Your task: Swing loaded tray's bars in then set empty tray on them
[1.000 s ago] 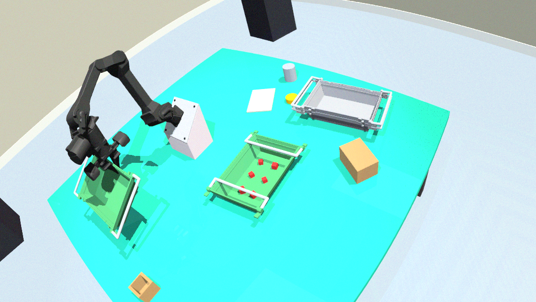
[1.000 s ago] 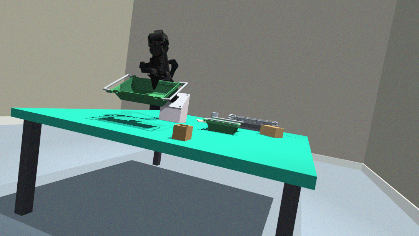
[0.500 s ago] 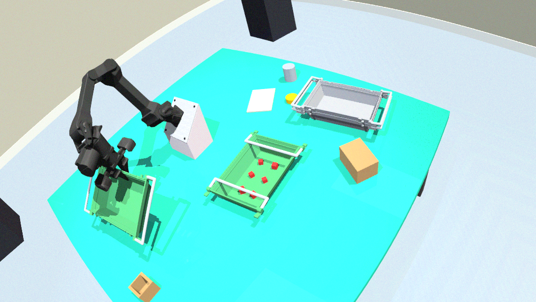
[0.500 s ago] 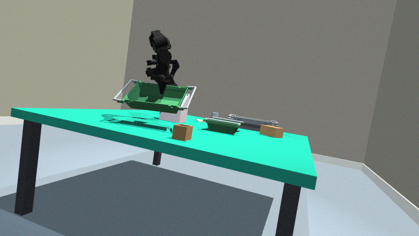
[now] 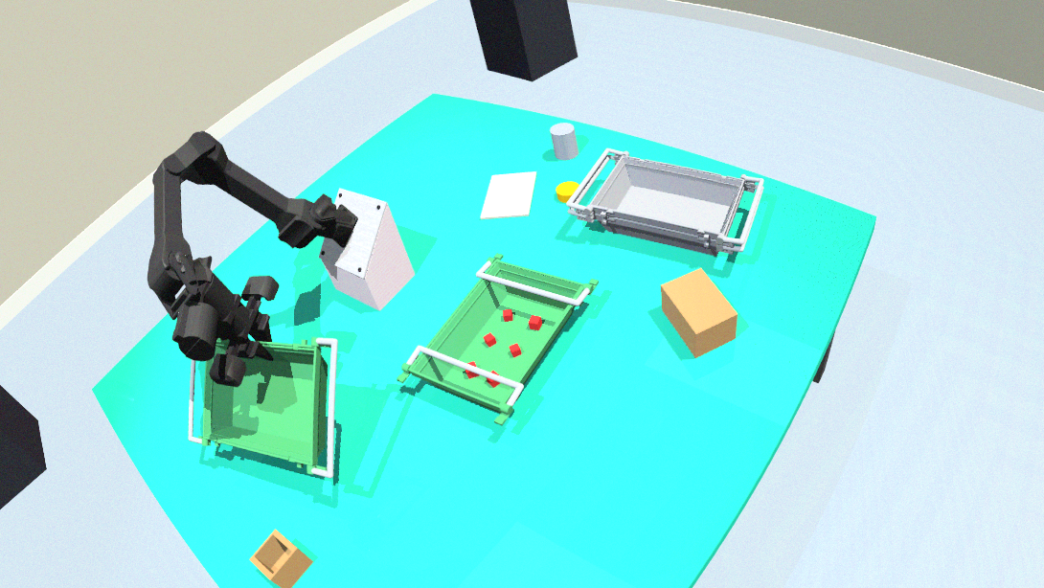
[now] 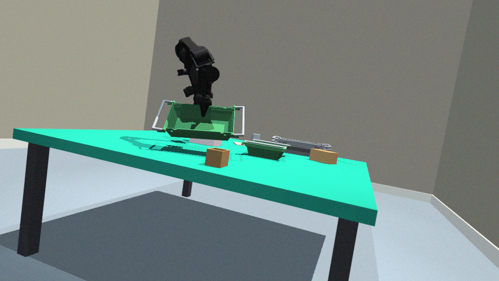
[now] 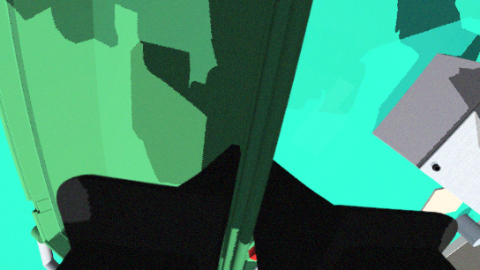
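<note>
Now: gripper tip 70 mm to the left of the green tray, 40 mm short of it and 10 mm above it. Also, from my gripper tip: grey cylinder: 800 mm to the left, 130 mm behind, 110 mm below; then white card: 610 mm to the left, 150 mm below, 130 mm behind; then yellow disc: 680 mm to the left, 140 mm below, 20 mm behind.
</note>
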